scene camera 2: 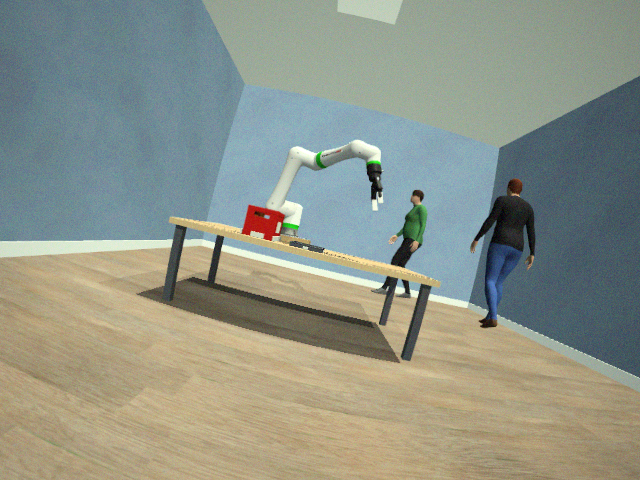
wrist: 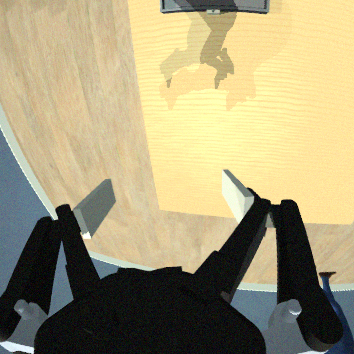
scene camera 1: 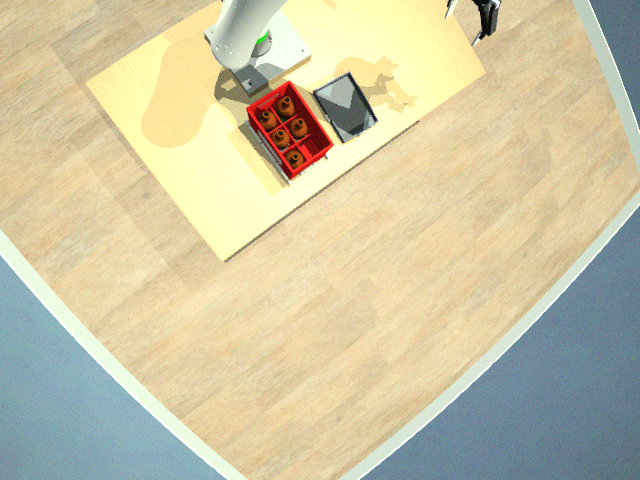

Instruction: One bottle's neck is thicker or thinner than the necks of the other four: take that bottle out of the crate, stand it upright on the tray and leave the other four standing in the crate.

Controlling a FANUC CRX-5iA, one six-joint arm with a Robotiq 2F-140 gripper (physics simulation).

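Places are measured from the arm's base along level axes (x down, y left, z ahead), in metres.
Pixels of known places: gripper, between the fingertips: [scene camera 2: 377, 206] [wrist: 165, 185] [scene camera 1: 461, 29]; arm's base, origin of its link: [scene camera 2: 288, 236].
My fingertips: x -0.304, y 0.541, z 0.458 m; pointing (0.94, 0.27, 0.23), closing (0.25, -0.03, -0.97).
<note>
Ahead of a thing's pixels: the offset from my fingertips to its top centre. Level surfaces: height alone.
The red crate @(dx +0.169, dy -0.653, dz -0.055 m) [scene camera 1: 311, 114] [scene camera 2: 261, 225] stands upright on the table. In scene camera 1, brown bottles @(dx +0.181, dy -0.607, dz -0.144 m) [scene camera 1: 285, 106] @(dx +0.181, dy -0.699, dz -0.141 m) [scene camera 1: 267, 119] @(dx +0.181, dy -0.613, dz -0.053 m) [scene camera 1: 298, 128] @(dx +0.181, dy -0.696, dz -0.058 m) [scene camera 1: 280, 138] @(dx +0.181, dy -0.698, dz +0.037 m) [scene camera 1: 295, 159] stand in five of its six compartments; the front right one is empty. Their necks are too small to compare. The grey tray @(dx +0.319, dy -0.355, dz -0.040 m) [scene camera 1: 345, 107] [scene camera 2: 306, 246] [wrist: 246, 7] lies beside the crate and holds no bottle. My gripper [scene camera 1: 462, 25] [scene camera 2: 377, 202] [wrist: 165, 185] is open and empty, high above the table's far end, well away from crate and tray.
The robot's base plate [scene camera 1: 293, 43] is on the table @(dx +0.344 m) [scene camera 1: 206, 206] [scene camera 2: 356, 262] behind the crate. A person in green [scene camera 2: 414, 227] stands behind the table and a person in black [scene camera 2: 509, 222] stands farther right. A blue trouser leg [wrist: 340, 312] shows in the wrist view.
</note>
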